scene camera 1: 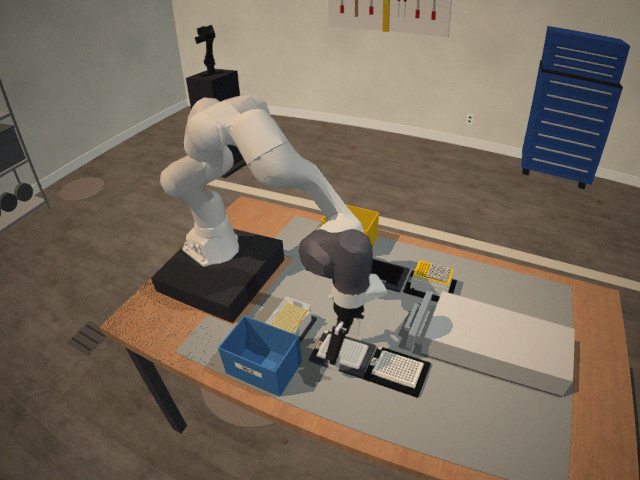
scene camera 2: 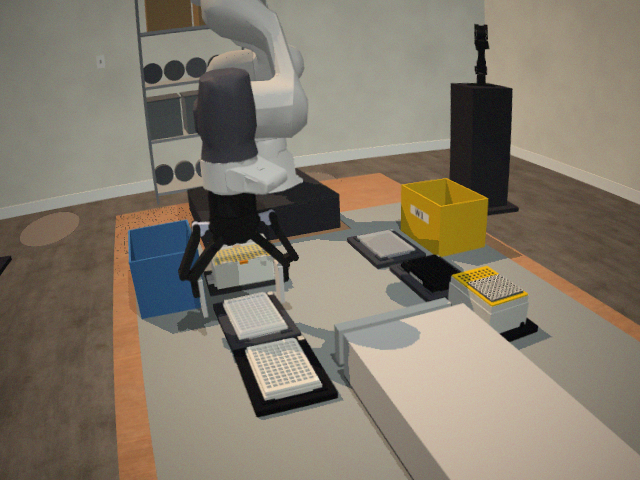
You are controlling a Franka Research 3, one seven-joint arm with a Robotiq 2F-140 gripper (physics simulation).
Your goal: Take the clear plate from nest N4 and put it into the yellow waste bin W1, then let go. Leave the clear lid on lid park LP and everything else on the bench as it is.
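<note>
The clear plate [scene camera 1: 354, 353] [scene camera 2: 254, 315], pale and translucent, sits flat in a dark nest [scene camera 2: 231, 338]; I take this as N4, as no nest label is readable. My gripper [scene camera 1: 339, 345] [scene camera 2: 242, 302] is open and empty, pointing down, with its fingers spread wide at the plate's end nearer the tip box. Their exact height over the plate is unclear. The yellow waste bin W1 [scene camera 1: 371, 223] [scene camera 2: 443, 227] stands at the far side, partly hidden by the arm in scene camera 1. The clear lid [scene camera 2: 386, 244] lies on a dark park [scene camera 2: 381, 262]; the arm hides it in scene camera 1.
A white plate [scene camera 1: 399, 368] [scene camera 2: 283, 367] sits in the adjoining nest. A blue bin [scene camera 1: 261, 356] [scene camera 2: 162, 268] and yellow-topped tip box [scene camera 1: 289, 316] [scene camera 2: 242, 271] stand close by. A black plate [scene camera 2: 431, 272], another tip box [scene camera 1: 433, 276] [scene camera 2: 491, 299] and a large pale housing [scene camera 1: 506, 341] [scene camera 2: 465, 382] stand opposite.
</note>
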